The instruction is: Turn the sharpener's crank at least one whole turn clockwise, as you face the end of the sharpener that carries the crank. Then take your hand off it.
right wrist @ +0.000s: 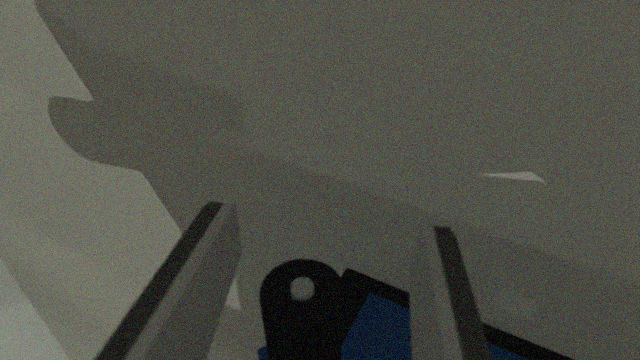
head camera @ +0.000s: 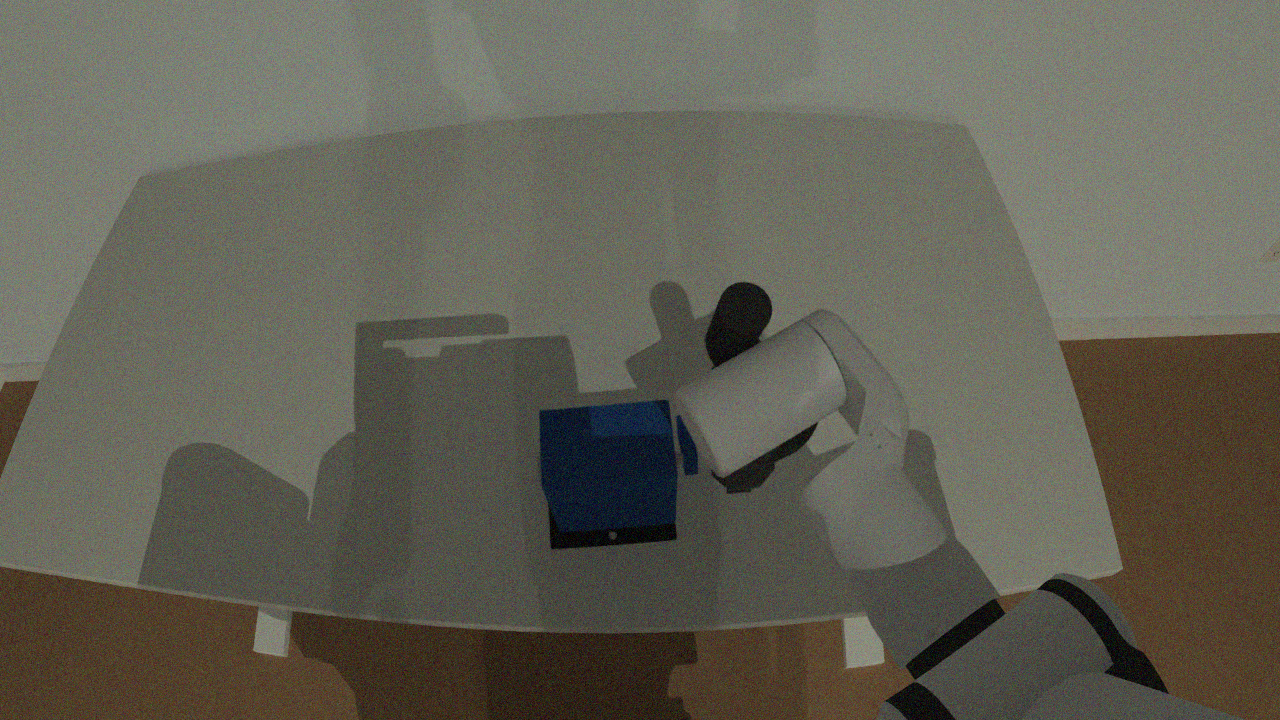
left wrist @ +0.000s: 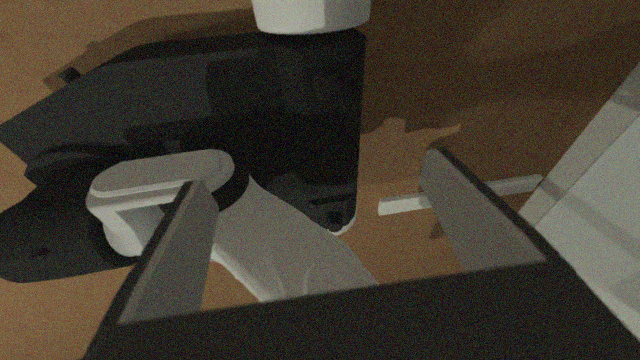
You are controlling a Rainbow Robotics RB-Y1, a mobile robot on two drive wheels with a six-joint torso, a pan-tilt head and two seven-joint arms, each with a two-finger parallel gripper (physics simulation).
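Places are measured from the robot's base along level axes (x back, y right, z up), in metres.
Pixels of known places: left gripper, fingertip midpoint: (left wrist: 318, 179); right gripper, fingertip midpoint: (right wrist: 325, 238).
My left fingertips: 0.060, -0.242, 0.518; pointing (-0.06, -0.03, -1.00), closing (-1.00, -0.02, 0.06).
Note:
For each thing: its middle in the pictures, then the offset to it from my left fingertips, as dx, dy, dz. "spot": a spot on its surface instead.
- narrow blue piece, surface spot: (head camera: 687, 445) spot: -0.425, +0.289, +0.292
- crank, body centre: (right wrist: 303, 328) -0.457, +0.314, +0.262
The blue sharpener (head camera: 613, 474) (right wrist: 377, 332) stands on the table, with a black lower edge and a small grey dot on its near side in the head view. A narrow blue piece (head camera: 687, 445) shows beside its right side. In the right wrist view a black rounded part with a grey dot, seemingly the crank (right wrist: 305, 320), lies low between the fingers, with a gap on each side. My right gripper (right wrist: 325, 238) is part open and holds nothing. Its fingertips are largely hidden in the head view. My left gripper (left wrist: 318, 179) is wide open and empty, away from the sharpener.
The pale table (head camera: 268, 250) (left wrist: 595, 210) spreads around the sharpener. My right arm (head camera: 760, 398) reaches in from the lower right and hides the space right of the sharpener. The robot's dark base (left wrist: 285, 100) and a white bar (left wrist: 402, 204) show in the left wrist view.

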